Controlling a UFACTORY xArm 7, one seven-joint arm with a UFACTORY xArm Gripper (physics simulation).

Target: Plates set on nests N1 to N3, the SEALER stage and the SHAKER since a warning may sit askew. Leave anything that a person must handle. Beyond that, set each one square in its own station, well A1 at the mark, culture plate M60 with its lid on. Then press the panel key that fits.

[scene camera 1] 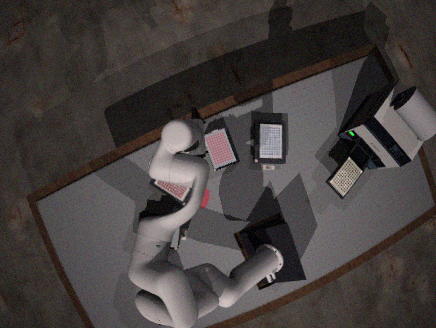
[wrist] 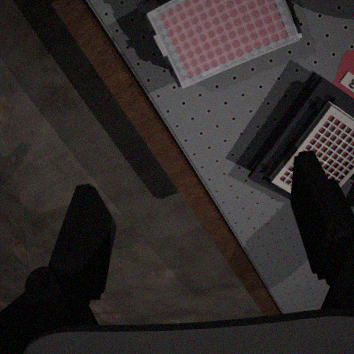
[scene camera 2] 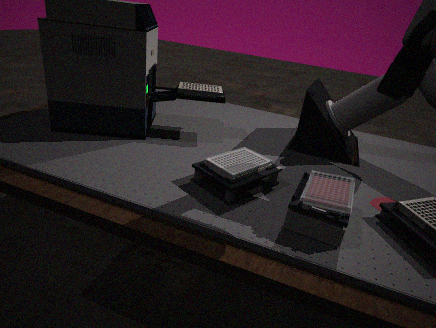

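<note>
My gripper (wrist: pixel 194 191) is open and empty, high over the table's edge; the right finger overlaps the red-well plate in the wrist view. A clear-lidded pink plate (scene camera 1: pixel 220 147) (scene camera 2: pixel 327 190) (wrist: pixel 225 35) sits off-centre on its dark nest (scene camera 2: pixel 299 192), whose edge shows along one side. A plate with red wells (scene camera 1: pixel 171 189) (scene camera 2: pixel 422 210) (wrist: pixel 332 145) lies on a dark nest beside a red patch (scene camera 1: pixel 204 198) (scene camera 2: pixel 384 203) (wrist: pixel 345 67). A pale grey plate (scene camera 1: pixel 270 141) (scene camera 2: pixel 241 162) rests on a raised dark stage. A cream plate (scene camera 1: pixel 346 176) (scene camera 2: pixel 201 88) lies on the machine's extended tray. Panel keys are hidden.
The large machine (scene camera 1: pixel 377 142) (scene camera 2: pixel 95 75) with a green light stands at the right in scene camera 1. The arm's black wedge mount (scene camera 1: pixel 292 250) (scene camera 2: pixel 320 130) stands on the near side. A brown edge (scene camera 1: pixel 75 176) (wrist: pixel 155 135) bounds the table. The arm covers the left-hand stations.
</note>
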